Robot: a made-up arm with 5 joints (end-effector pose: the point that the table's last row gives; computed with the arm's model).
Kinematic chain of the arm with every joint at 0, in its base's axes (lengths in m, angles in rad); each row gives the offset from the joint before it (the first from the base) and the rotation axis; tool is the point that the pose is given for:
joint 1: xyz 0 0 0.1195 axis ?
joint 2: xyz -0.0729 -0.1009 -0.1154 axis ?
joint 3: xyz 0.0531 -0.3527 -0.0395 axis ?
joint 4: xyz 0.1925 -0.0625 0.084 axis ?
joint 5: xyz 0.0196 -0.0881 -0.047 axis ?
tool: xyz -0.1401 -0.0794 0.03
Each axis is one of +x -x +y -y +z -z.
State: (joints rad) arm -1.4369 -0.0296 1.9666 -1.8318 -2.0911
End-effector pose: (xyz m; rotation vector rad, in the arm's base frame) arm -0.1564 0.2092 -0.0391 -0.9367 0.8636 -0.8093
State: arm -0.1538 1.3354 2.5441 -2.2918 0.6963
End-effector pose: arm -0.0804 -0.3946 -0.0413 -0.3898 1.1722 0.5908
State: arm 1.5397 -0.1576 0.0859 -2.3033 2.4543
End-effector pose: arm 0.2690 -0.0826 0.6387 0.3131 0.9828 -2.4761
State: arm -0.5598 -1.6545 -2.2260 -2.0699 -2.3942
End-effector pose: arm -0.1164 -0.6654 -0.2377 -0.2547 -0.3736 0.8802
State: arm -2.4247 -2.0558 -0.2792 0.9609 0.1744
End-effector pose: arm 0.0293 0.6302 -0.1039 0.6083 -0.0230 1.9245
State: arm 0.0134 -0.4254 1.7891 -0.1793 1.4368
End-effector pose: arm -0.0150 -0.3387 0.0207 0.0548 0.6033 0.3458
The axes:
joint 1: -x
joint 2: -y
joint 3: +z
joint 4: -x
joint 5: -z

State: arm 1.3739 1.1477 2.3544 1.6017 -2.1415
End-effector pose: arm -0.3219 -0.1879 0.2348 0.9011 -0.3680 0.1185
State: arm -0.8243 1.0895 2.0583 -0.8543 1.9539
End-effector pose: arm -0.1659 -0.1156 -0.1601 0.4660 -0.2375 -0.2143
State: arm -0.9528 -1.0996 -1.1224 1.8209 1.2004
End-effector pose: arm -0.0338 -0.2360 -0.4097 -1.7234 0.2756 -0.0306
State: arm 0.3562 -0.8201 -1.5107 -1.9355 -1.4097
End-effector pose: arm -0.1257 -0.7825 0.0776 -0.1668 -1.1134 0.0664
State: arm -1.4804 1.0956 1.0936 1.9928 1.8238
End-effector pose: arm 0.0390 -0.1115 -0.2227 -0.0453 1.7934 2.5424
